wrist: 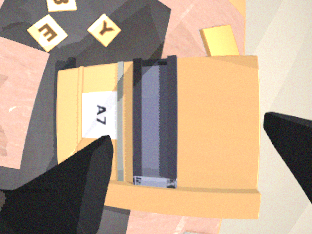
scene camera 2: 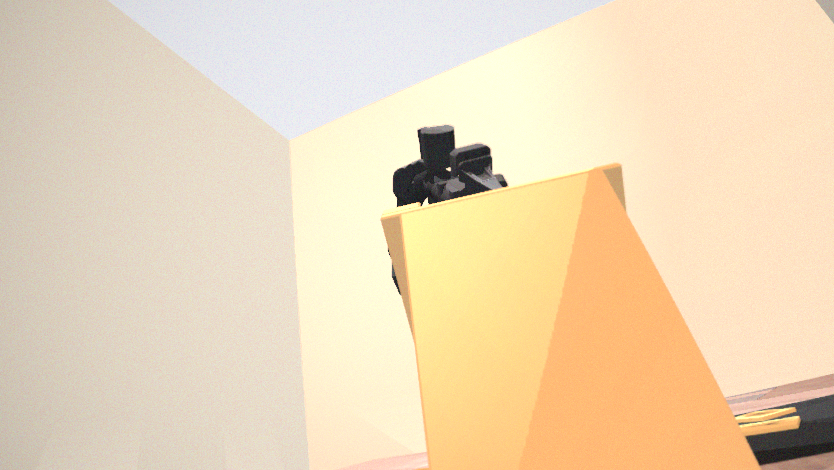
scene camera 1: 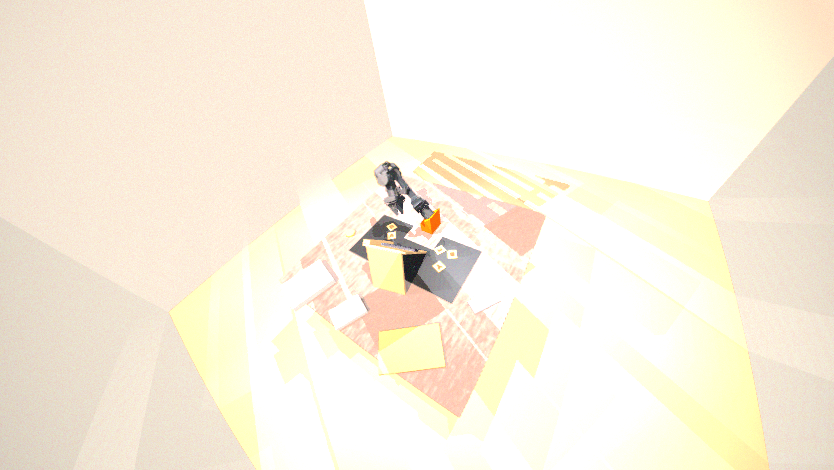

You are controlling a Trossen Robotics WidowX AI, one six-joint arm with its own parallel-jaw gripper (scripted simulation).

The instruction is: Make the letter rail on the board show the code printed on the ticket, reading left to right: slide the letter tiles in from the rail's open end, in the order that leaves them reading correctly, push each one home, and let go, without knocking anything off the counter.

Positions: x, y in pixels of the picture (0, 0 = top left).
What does the gripper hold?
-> Nothing.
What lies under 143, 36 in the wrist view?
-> A black mat.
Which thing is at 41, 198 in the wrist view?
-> The gripper.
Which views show the white ticket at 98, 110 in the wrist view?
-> The wrist view only.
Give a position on a black mat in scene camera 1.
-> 418, 270
